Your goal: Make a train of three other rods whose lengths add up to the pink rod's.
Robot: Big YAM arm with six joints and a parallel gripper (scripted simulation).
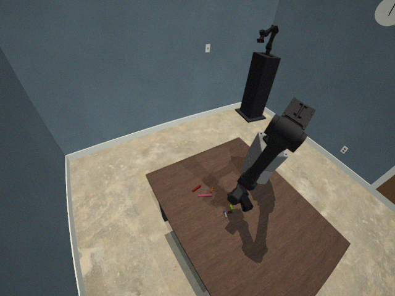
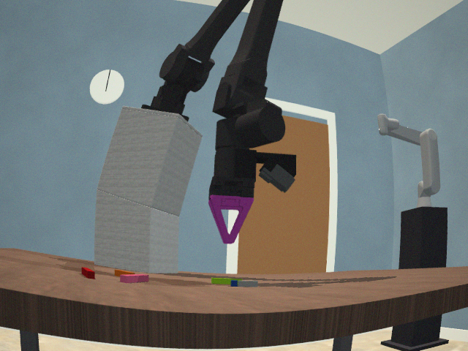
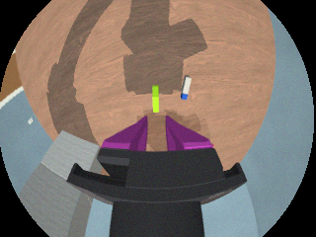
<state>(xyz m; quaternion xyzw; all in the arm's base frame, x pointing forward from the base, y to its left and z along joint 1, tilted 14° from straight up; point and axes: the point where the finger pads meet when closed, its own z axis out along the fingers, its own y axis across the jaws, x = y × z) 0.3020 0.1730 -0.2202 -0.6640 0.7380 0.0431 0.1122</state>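
Right now the lime rod is 7 cm below my hand. Round my hand: orange rod 17 cm to the right, 7 cm below, 5 cm ahead; then grey rod 7 cm below, 6 cm ahead, 2 cm to the left; then blue rod 7 cm below, 5 cm ahead.
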